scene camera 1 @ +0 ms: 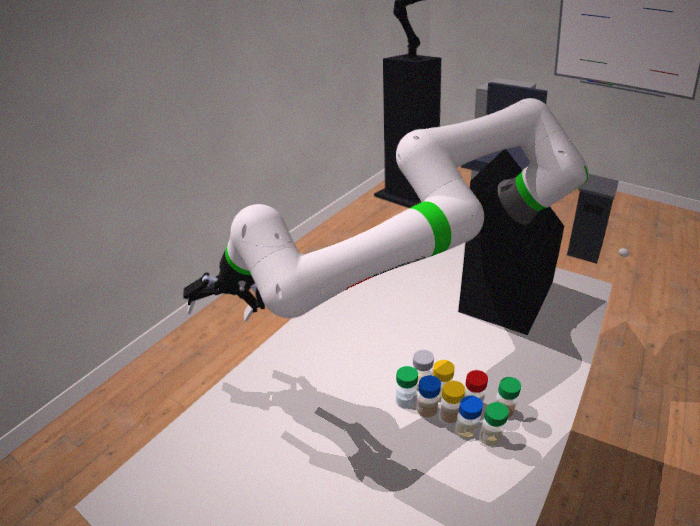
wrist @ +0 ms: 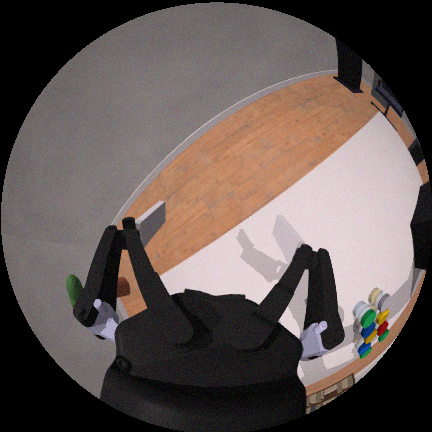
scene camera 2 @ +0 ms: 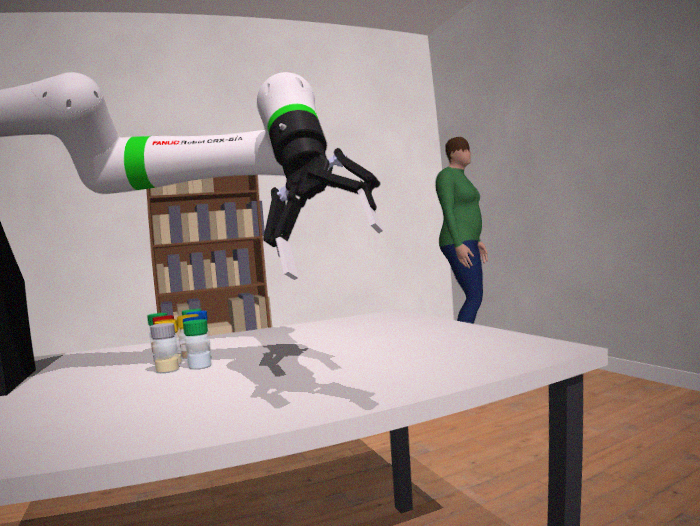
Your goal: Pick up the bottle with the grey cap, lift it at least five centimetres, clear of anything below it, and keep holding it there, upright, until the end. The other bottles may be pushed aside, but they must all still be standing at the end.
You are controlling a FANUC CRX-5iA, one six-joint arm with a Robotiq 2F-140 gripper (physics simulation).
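Frame: origin at the arm's base, x ahead, y left, z up, level; centimetres.
Where they show: gripper, between the fingertips: (scene camera 1: 217, 313) (wrist: 219, 217) (scene camera 2: 332, 252); arm's base, origin of its link: (scene camera 1: 514, 203).
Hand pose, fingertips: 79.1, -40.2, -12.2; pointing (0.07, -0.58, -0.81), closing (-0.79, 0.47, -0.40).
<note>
Things, the pixels of their centre, and the offset from my fingertips, as dx, dy, dz. Level surfaces: height alone.
- bottle with the grey cap, middle of its body: (scene camera 2: 164, 348) (scene camera 1: 422, 371) (wrist: 379, 298) -31.7, +41.1, -18.4
- green-capped bottle, middle of its body: (scene camera 2: 197, 344) (scene camera 1: 406, 387) (wrist: 363, 313) -24.2, +41.4, -18.4
- yellow-capped bottle, middle of its body: (scene camera 2: 168, 342) (scene camera 1: 442, 381) (wrist: 377, 311) -31.7, +47.4, -18.4
- white table, height of its surface: dz -23.7
The bottle with the grey cap (scene camera 1: 423, 360) (scene camera 2: 163, 345) (wrist: 383, 301) stands upright at a corner of the bottle group. A green-capped bottle (scene camera 1: 406, 378) (scene camera 2: 195, 339) (wrist: 368, 318) stands close beside it, and a yellow-capped bottle (scene camera 1: 443, 370) stands on another side. Other bottles with blue (scene camera 1: 429, 387), red (scene camera 1: 476, 381), yellow and green caps stand upright nearby. My gripper (scene camera 1: 218, 310) (scene camera 2: 333, 252) (wrist: 219, 217) is open and empty. It hangs tilted, high above table height and well away from the bottles, to their left in scene camera 1. Neighbours partly hide some bottles.
The white table (scene camera 1: 198, 452) (scene camera 2: 452, 367) (wrist: 350, 200) carries the bottles. My arm's black stand (scene camera 1: 497, 271) rises behind them in scene camera 1. A black pedestal (scene camera 1: 411, 124) stands farther back. A bookcase (scene camera 2: 237, 182) and a person in green (scene camera 2: 461, 209) stand beyond the table.
</note>
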